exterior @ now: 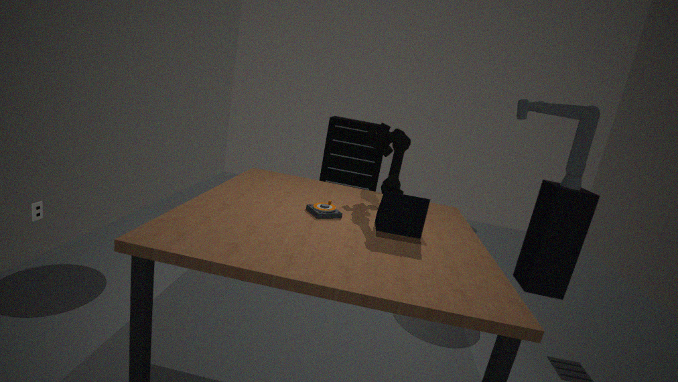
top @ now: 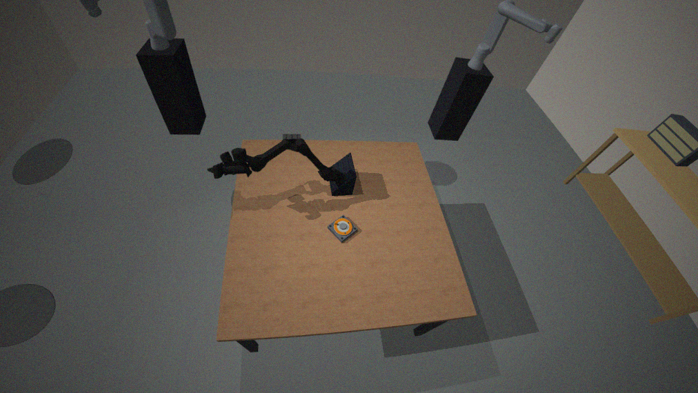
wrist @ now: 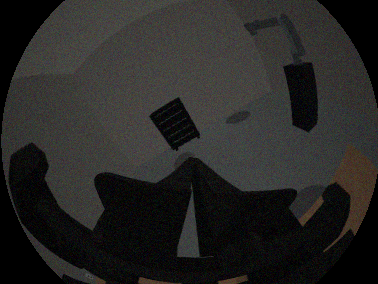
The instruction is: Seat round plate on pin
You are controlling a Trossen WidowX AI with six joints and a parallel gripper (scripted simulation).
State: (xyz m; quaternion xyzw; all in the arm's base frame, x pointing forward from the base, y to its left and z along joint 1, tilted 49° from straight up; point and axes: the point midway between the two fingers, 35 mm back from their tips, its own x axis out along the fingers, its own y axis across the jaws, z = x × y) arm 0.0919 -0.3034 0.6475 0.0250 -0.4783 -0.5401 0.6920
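Now: gripper tip 71 cm to the right of the square grey base, 27 cm above it and 19 cm short of it.
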